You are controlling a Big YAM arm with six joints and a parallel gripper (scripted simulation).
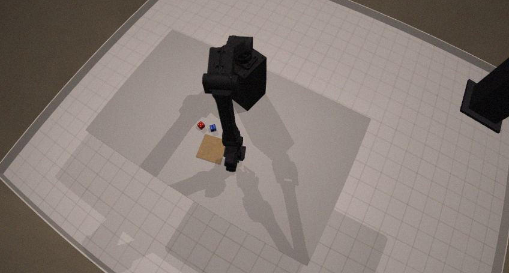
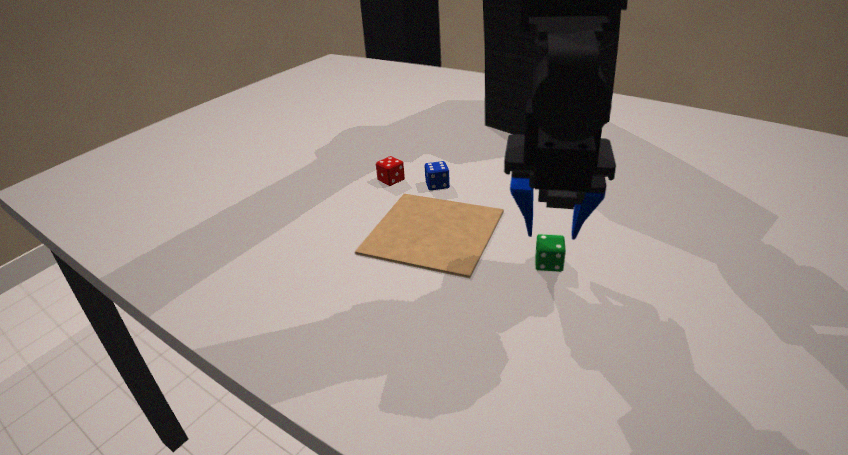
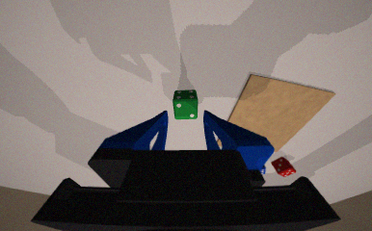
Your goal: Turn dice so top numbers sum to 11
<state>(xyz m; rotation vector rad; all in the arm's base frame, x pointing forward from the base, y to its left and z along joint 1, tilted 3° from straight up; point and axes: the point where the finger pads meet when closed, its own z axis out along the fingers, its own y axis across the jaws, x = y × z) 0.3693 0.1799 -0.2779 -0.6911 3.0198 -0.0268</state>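
The green die is 30 mm below my hand. The rest, counted from my hand: tan mat 140 mm to the right, 40 mm below, 20 mm ahead; red die 280 mm to the right, 50 mm behind, 30 mm below; blue die 210 mm to the right, 80 mm behind, 30 mm below.
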